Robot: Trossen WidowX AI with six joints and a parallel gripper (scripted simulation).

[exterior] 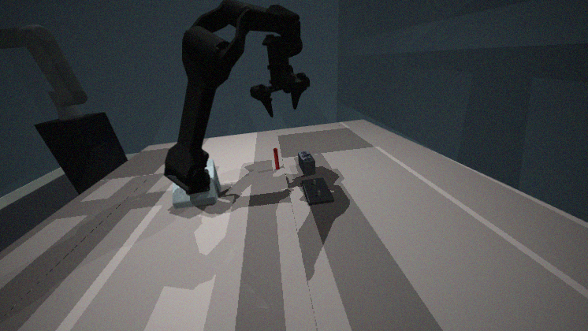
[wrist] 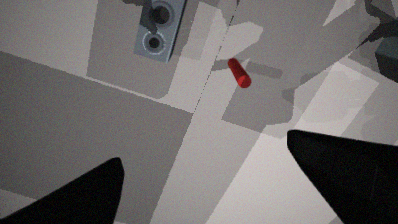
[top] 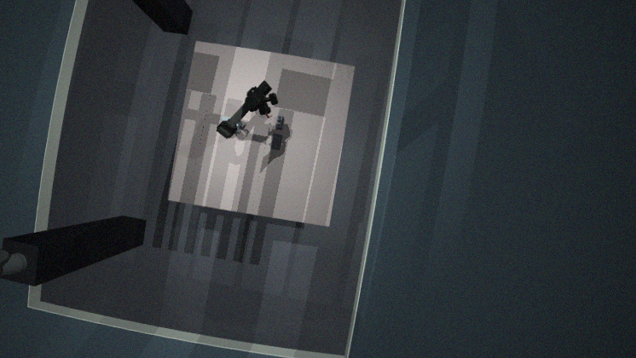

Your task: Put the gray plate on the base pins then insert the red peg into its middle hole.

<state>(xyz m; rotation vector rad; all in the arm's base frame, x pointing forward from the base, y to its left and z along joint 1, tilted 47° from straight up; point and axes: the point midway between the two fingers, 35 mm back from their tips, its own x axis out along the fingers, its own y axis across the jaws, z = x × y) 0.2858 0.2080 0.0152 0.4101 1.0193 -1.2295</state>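
Now: gripper tip 16 cm above the gray plate, 6 cm short of it and 4 cm to the left of it. From my gripper tip the other things lie so: red peg (16 cm below, 4 cm behind, 1 cm to the right); flat base (19 cm to the right, 19 cm below, 5 cm ahead).
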